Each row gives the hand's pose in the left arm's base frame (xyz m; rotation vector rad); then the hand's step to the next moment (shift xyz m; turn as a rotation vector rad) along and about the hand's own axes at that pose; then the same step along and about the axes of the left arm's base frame.
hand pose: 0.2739 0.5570 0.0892 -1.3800 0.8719 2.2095
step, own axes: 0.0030 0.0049 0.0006 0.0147 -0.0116 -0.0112
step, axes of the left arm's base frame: -0.0047 -0.0032 -0.0010 0.0080 0.0008 -0.0203
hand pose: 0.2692 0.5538 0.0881 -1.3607 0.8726 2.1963
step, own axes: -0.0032 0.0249 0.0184 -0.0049 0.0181 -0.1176
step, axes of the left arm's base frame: -0.0261 -0.0052 0.0162 0.0661 -0.0948 -0.0288
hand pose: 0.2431 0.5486 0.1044 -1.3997 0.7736 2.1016
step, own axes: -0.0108 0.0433 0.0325 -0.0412 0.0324 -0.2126
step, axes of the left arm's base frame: -0.0465 -0.0095 0.0281 0.1310 -0.1741 -0.0219
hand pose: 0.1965 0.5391 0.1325 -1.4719 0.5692 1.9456
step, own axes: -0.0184 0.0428 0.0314 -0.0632 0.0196 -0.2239
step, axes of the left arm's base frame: -0.0483 -0.0135 0.0252 0.1518 -0.1774 -0.0036
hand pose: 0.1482 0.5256 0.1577 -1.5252 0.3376 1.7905
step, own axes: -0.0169 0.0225 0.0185 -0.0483 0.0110 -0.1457
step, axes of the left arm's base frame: -0.0287 -0.0100 0.0146 0.1001 -0.1168 0.0048
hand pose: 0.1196 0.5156 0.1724 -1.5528 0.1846 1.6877
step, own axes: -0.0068 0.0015 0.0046 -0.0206 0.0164 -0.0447
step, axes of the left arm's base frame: -0.0051 -0.0013 0.0065 0.0219 -0.0470 0.0013
